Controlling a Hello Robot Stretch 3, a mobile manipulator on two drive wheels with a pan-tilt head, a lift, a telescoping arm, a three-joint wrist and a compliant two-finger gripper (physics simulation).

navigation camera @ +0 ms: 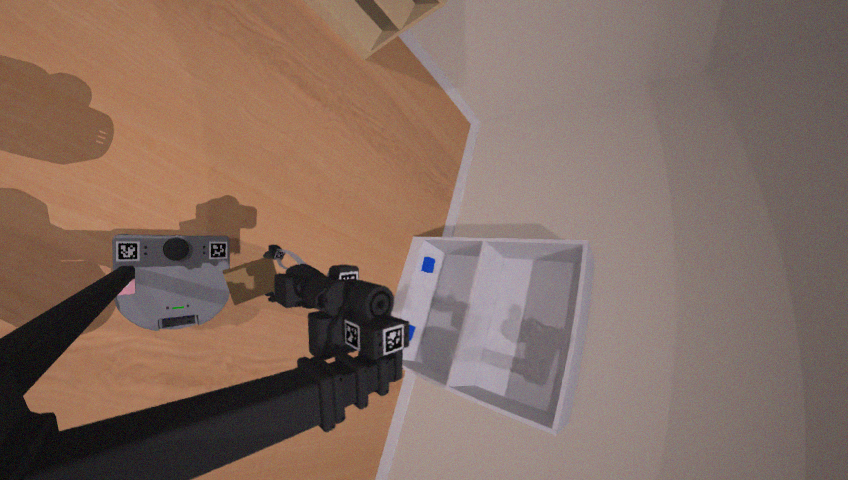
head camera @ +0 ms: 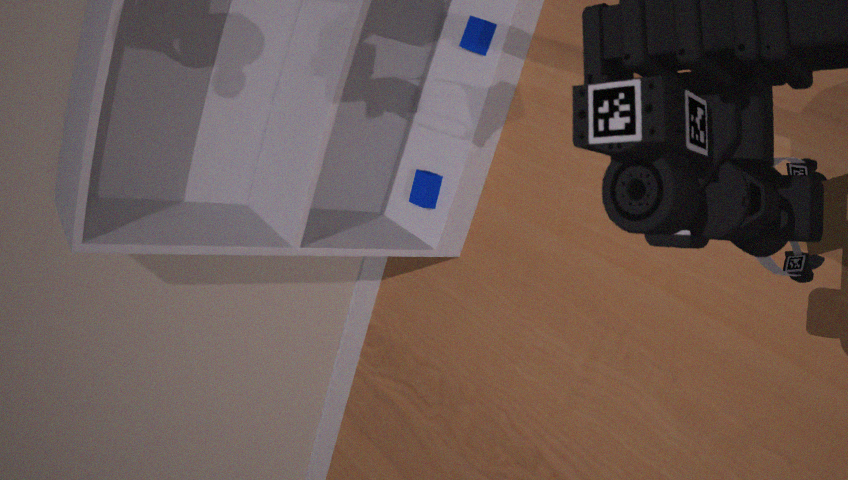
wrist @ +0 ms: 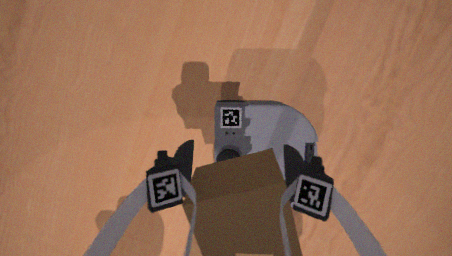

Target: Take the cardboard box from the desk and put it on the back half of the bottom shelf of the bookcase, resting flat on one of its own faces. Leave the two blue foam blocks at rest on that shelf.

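Places are measured from the robot's base along level axes (x ahead, y left, z up), in centimetres.
Where they show: gripper, fingertip midpoint: [navigation camera: 270, 272]; robot's base, link origin: [navigation camera: 176, 248].
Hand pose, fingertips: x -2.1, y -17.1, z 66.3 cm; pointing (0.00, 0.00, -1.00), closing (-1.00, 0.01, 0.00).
Note:
Each offset is from my fingertips to the top centre of the thing. Level surfaces: height alone.
My gripper [head camera: 802, 217] [navigation camera: 272, 274] [wrist: 238, 160] is shut on the brown cardboard box @[dx -0.9, dy +4.2, dz +5.3 cm] [navigation camera: 251, 281] [wrist: 240, 215], which sits tilted between the fingertips above the base. The white bookcase [head camera: 380, 252] [navigation camera: 574, 339] stands against the wall, apart from the gripper. On its bottom shelf @[dz -56.3 cm] [head camera: 440, 155] [navigation camera: 416, 304] lie two blue foam blocks. One block @[dx -9.7, dy -112.3, dz -51.8 cm] [head camera: 426, 189] [navigation camera: 427, 264] is near one side panel. The other block @[dx -50.0, dy -94.4, dz -51.8 cm] [head camera: 478, 35] [navigation camera: 411, 333] lies further along and is partly hidden by the wrist in the navigation view. The desk does not show.
The robot base [navigation camera: 172, 284] [wrist: 272, 125] is below the box. The extended arm [navigation camera: 238, 410] reaches toward the bookcase, with the wrist close to its front in the navigation view. A tan shelf unit [navigation camera: 345, 23] stands at the top. A white baseboard [head camera: 351, 344] [navigation camera: 458, 184] runs along the wall.

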